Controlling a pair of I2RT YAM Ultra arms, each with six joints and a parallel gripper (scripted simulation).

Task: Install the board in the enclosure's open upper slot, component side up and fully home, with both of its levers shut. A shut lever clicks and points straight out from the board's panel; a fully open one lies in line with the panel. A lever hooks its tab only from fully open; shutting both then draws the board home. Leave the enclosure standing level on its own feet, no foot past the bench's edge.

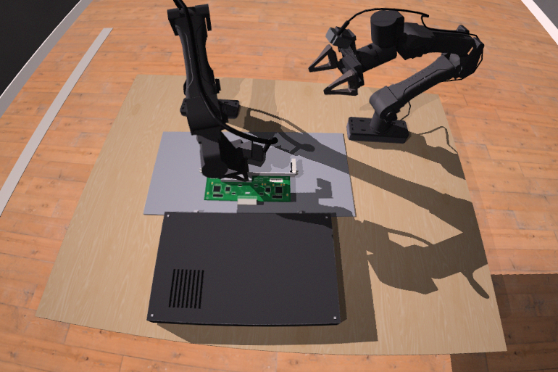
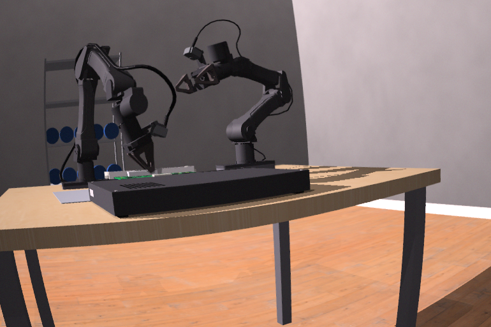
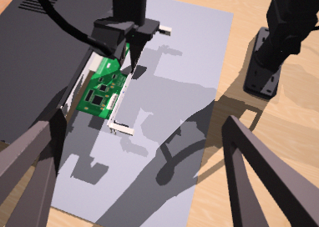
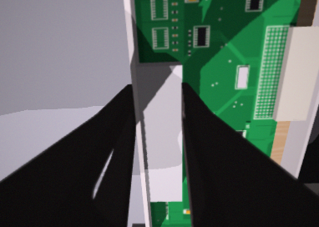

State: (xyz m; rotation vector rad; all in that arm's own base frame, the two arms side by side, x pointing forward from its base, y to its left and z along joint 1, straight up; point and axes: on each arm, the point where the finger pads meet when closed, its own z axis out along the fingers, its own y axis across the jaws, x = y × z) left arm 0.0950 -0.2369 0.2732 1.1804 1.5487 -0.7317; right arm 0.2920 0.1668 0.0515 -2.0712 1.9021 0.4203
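The grey mat lies 5 cm behind my right hand and 7 cm below it. The rest, counted from my right hand: black enclosure (22 cm ahead, 5 cm to the left, 3 cm below); green board (1 cm behind, 1 cm below).
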